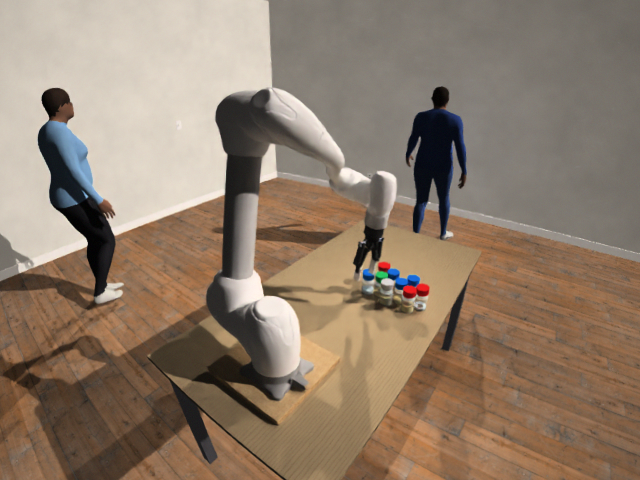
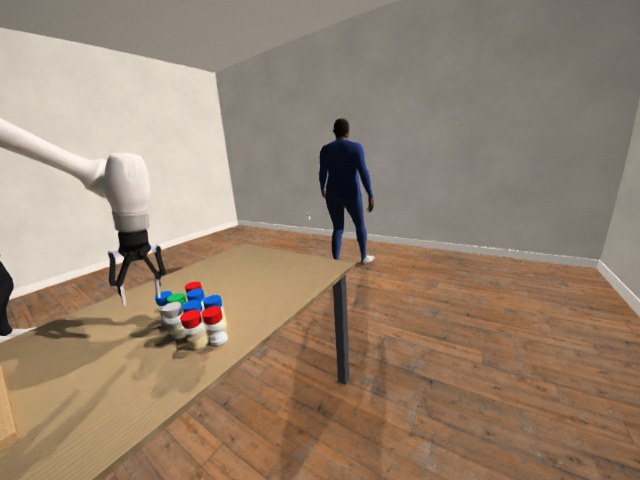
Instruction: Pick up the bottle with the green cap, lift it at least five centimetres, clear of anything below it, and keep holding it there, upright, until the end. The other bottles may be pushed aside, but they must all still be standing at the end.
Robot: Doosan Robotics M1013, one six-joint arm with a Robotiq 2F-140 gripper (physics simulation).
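Frame: origin at the arm's base, x ahead, y left, z up, level; centimetres.
Seen in the pictures: gripper, fingertip midpoint: (image 1: 363, 276) (image 2: 142, 300); arm's base at its link origin: (image 1: 277, 370).
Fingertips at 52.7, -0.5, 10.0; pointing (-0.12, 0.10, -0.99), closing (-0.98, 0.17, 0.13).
Pixels of each thing's middle, then the offset from my fingertips to it, as dx, dy, dz. Level surfaces: height alone.
- bottle with the green cap, body centre: (image 2: 179, 310) (image 1: 380, 284) +8.5, -4.2, -7.2
- blue-capped bottle at the middle of its body: (image 2: 167, 308) (image 1: 368, 282) +7.0, +1.4, -7.2
- white-capped bottle at the middle of its body: (image 2: 176, 320) (image 1: 386, 292) +4.8, -8.9, -7.2
- red-capped bottle at the middle of its body: (image 2: 196, 297) (image 1: 383, 274) +16.5, -1.2, -7.2
- wooden table at its surface level: dz -12.5
The bottle with the green cap (image 1: 382, 277) (image 2: 176, 298) stands upright inside a tight group; its body is mostly hidden by neighbours. A blue-capped bottle (image 1: 367, 284) (image 2: 164, 297) stands at its left, a white-capped bottle (image 1: 386, 292) (image 2: 172, 311) in front, and a red-capped bottle (image 1: 384, 266) (image 2: 193, 286) behind. My gripper (image 1: 364, 272) (image 2: 141, 298) points down, partly open, with no bottle seen held. It is at the left edge of the group, its right fingertip close to the left blue cap and its left fingertip out over the table. Whether that fingertip touches the bottle cannot be told.
More blue-capped bottles (image 1: 413, 280) (image 2: 212, 301) and two red-capped bottles, one at the front (image 1: 408, 299) (image 2: 193, 330), stand upright at the right of the group. The wooden table (image 1: 330, 330) (image 2: 279, 284) carries the arm's base board (image 1: 320, 356). A person in dark blue (image 1: 438, 139) (image 2: 342, 170) stands beyond the table.
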